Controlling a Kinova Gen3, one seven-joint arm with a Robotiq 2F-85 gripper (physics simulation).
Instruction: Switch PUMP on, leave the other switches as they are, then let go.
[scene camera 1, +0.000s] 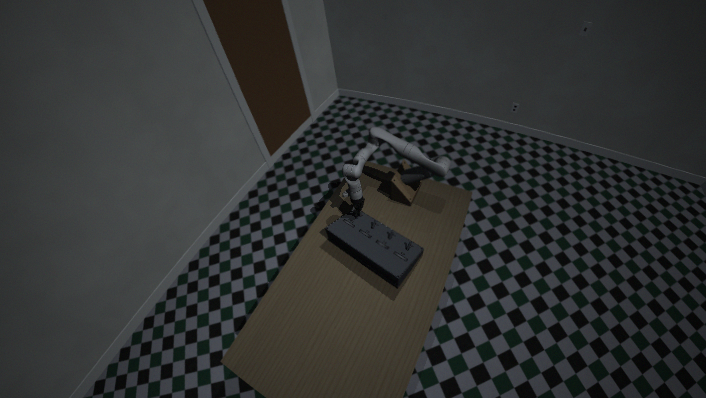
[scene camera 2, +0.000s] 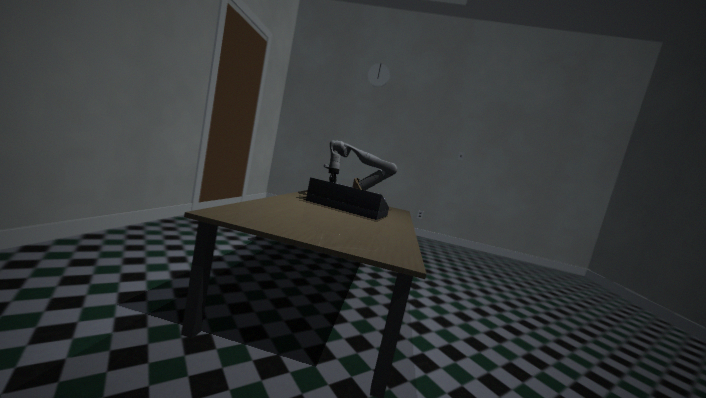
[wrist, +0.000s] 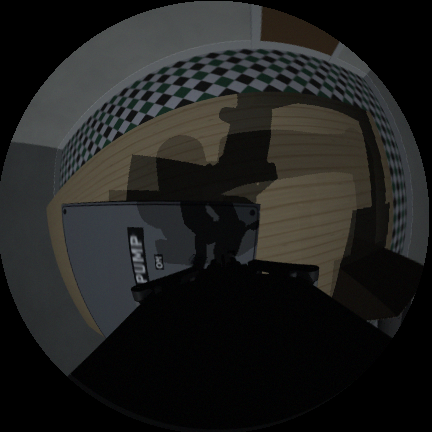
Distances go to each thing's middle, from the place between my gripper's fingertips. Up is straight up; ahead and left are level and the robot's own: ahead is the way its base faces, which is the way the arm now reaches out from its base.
Scene:
Now: hand 13 cm short of the dark grey switch box (scene camera 1: 389, 258) and 16 cm to the right of it.

